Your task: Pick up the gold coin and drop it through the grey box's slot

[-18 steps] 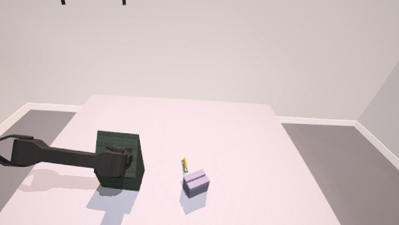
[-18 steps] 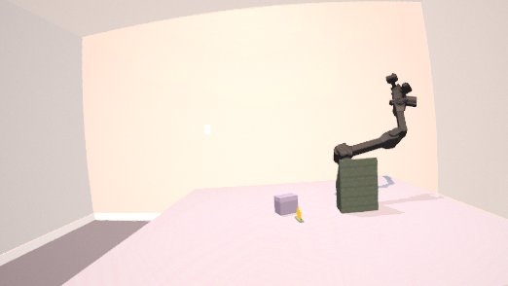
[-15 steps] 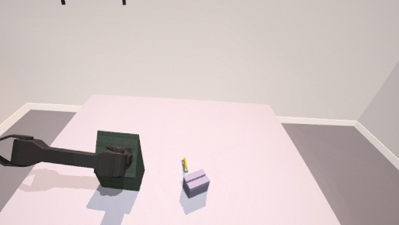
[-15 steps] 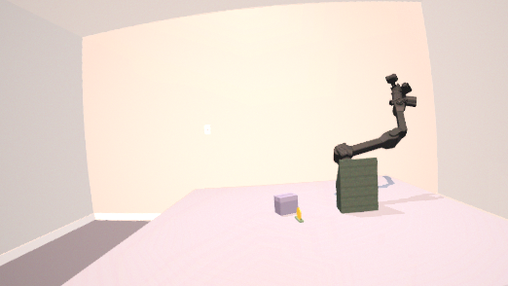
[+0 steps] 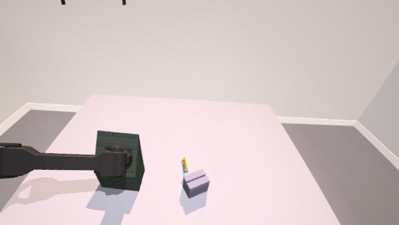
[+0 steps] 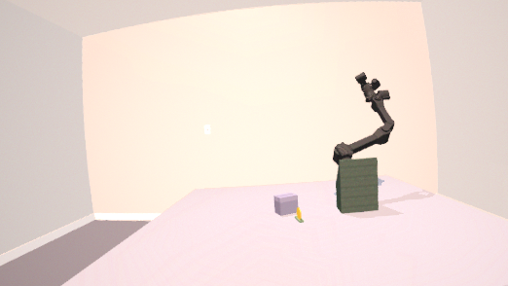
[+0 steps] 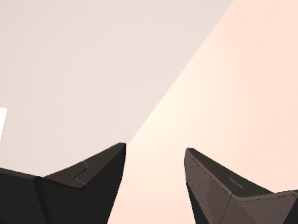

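The gold coin lies 460 mm ahead of my gripper tip, 620 mm to the left of it and 620 mm below it.
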